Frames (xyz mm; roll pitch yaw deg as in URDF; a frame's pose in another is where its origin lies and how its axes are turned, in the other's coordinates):
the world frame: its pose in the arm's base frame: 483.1 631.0 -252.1 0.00 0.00 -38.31
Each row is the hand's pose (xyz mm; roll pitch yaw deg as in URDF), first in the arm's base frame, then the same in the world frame.
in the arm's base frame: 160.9 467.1 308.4 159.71 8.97 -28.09
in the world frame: -151.2 -328.3 560.5 159.71 8.97 10.22
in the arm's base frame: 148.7 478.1 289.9 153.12 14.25 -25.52
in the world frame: -167.6 -327.3 542.0 153.12 14.25 12.79
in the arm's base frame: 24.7 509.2 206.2 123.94 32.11 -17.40
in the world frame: -284.2 -379.7 458.3 123.94 32.11 20.91
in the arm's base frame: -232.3 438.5 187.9 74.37 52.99 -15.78
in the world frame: -442.0 -594.5 440.0 74.37 52.99 22.53
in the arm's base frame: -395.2 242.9 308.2 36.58 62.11 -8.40
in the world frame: -448.6 -849.0 560.3 36.58 62.11 29.91
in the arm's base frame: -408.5 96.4 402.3 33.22 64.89 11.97
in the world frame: -368.2 -972.2 654.4 33.22 64.89 50.28
